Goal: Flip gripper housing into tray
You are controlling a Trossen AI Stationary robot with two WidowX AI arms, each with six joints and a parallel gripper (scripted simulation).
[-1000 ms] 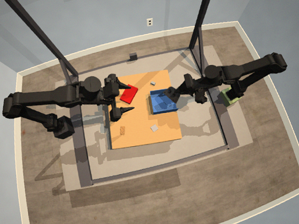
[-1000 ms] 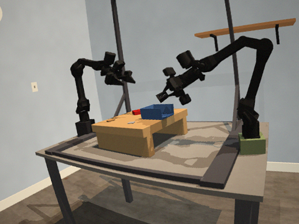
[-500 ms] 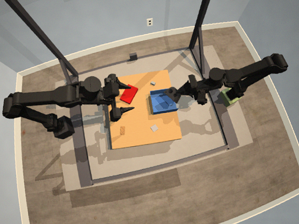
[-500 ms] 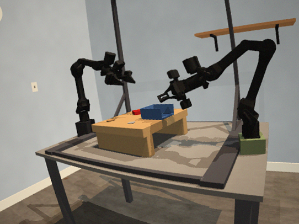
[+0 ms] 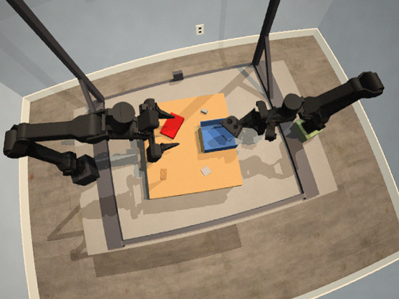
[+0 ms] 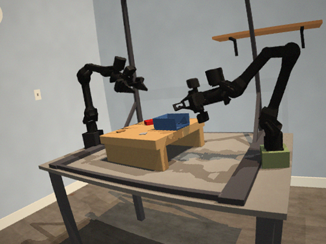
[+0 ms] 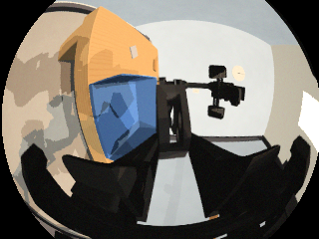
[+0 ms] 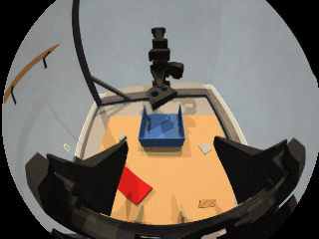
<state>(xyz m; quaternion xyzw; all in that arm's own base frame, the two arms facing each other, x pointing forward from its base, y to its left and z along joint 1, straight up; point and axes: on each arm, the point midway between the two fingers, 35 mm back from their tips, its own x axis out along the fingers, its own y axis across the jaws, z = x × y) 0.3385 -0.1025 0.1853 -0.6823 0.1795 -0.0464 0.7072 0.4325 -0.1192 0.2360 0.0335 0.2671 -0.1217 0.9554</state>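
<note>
My left gripper is now 5 cm to the left of the dark gripper housing and 2 cm above it. From my left hand the other things lie so: orange wooden bench 22 cm to the right, 16 cm below; then blue tray 13 cm to the right, 9 cm below.
</note>
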